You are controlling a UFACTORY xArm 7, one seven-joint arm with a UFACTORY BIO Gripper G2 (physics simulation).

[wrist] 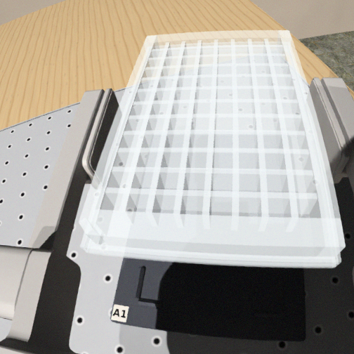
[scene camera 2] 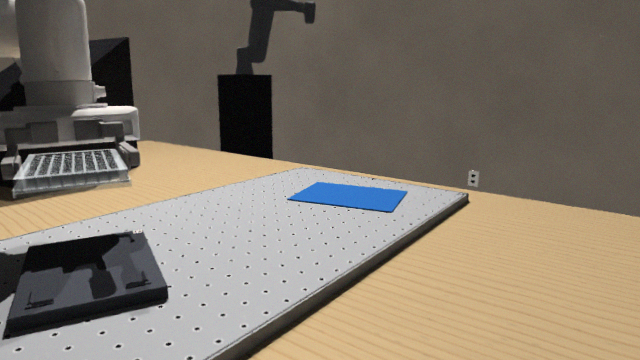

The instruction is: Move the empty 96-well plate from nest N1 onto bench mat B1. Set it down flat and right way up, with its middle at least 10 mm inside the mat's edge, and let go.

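Frame: origin at the arm's base, x right, y back, z down, level; centimetres.
Seen in the pictures: hand, its tool point: (scene camera 2: 73,163).
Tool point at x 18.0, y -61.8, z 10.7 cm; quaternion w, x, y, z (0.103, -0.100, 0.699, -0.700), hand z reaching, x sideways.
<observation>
Pixels of each thing's top centre, then the offset from my tool point to it. Level surfaces: height alone.
- clear 96-well plate, centre of its top: (scene camera 2: 73,160) dx +0.5, dy -1.3, dz -0.5 cm
- dark nest N1, centre of its top: (scene camera 2: 88,261) dx +0.3, dy -1.3, dz +9.5 cm
- blue bench mat B1, height of its surface: dz +10.8 cm
- grey perforated board, height of its surface: dz +11.0 cm
- wooden table, height of its surface: dz +12.3 cm
The clear 96-well plate (scene camera 2: 75,167) (wrist: 215,135) is between the two fingers of my gripper (scene camera 2: 71,161) (wrist: 212,130), which is shut on its long sides. The plate is right way up and looks about level, held in the air at the left of the scene view. The dark nest N1 (scene camera 2: 90,280) stands at the lower left of the scene view, with no plate in it. The blue bench mat B1 (scene camera 2: 350,196) lies flat toward the far right end of the board, well to the right of my gripper and the plate.
A grey perforated board (scene camera 2: 225,240) (wrist: 30,165) carries the nest and the mat. In the wrist view a dark block labelled A1 (wrist: 130,290) shows below the plate's near edge. The wooden table (scene camera 2: 475,280) (wrist: 60,55) surrounds the board. A black pedestal (scene camera 2: 245,115) stands behind.
</observation>
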